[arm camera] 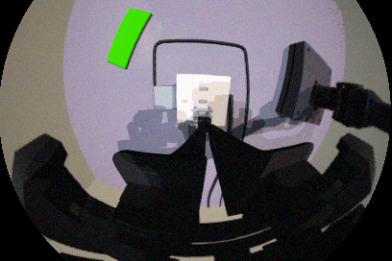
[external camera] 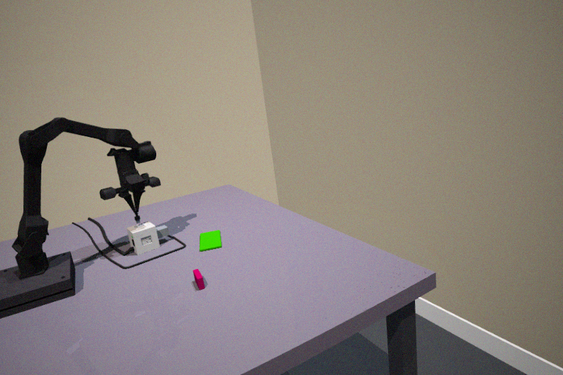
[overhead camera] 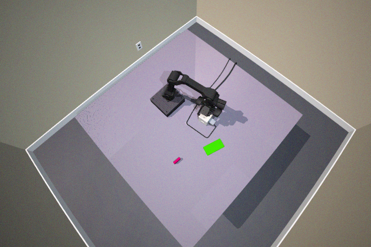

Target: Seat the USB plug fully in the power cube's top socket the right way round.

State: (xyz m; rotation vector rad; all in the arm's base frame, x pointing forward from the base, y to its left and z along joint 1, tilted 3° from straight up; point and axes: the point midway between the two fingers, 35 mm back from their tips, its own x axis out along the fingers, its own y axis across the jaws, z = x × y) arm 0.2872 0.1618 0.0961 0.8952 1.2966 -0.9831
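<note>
Now: the dark USB plug 2 cm below my gripper tip. Also, from my gripper tip: green pad 22 cm ahead, 9 cm to the right, 12 cm below; then magenta block 15 cm ahead, 37 cm to the right, 11 cm below.
</note>
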